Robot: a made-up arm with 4 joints.
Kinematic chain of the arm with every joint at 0, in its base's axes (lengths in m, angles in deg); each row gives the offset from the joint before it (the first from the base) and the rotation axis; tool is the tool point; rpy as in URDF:
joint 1: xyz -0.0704 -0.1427 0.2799 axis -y
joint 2: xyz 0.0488 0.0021 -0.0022 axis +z
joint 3: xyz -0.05 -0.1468 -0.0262 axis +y
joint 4: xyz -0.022 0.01 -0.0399 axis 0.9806 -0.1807 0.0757
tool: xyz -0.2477 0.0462 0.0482 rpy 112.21 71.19 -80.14
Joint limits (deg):
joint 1: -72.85..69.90
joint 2: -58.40..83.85
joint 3: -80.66..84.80
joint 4: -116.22..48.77
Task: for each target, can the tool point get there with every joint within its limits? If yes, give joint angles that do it. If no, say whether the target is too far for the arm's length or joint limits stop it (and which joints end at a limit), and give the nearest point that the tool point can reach.
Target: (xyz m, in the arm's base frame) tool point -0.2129 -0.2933 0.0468
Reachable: yes | joints -21.39 33.47 -65.81 -14.43
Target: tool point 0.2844 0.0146 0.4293
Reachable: no: joint limits stop it (at a limit: joint 1, joint 2, joint 3) | nearest point 0.1199 -0.0293 0.3941 | short by 0.174 m
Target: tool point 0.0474 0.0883 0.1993
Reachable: no: joint limits stop it (at a limit: joint 1, joint 2) | nearest point 0.0382 0.0787 0.1157 | short by 0.085 m
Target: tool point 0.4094 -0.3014 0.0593
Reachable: no: too far | nearest point 0.2466 -0.2602 0.1341 | short by 0.184 m
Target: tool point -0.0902 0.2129 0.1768
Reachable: no: joint limits stop it (at a limit: joint 1, joint 2) | nearest point -0.0996 0.1104 0.1440 | short by 0.108 m
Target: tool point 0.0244 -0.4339 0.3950
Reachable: yes | joints -13.91 69.96 35.72 21.71
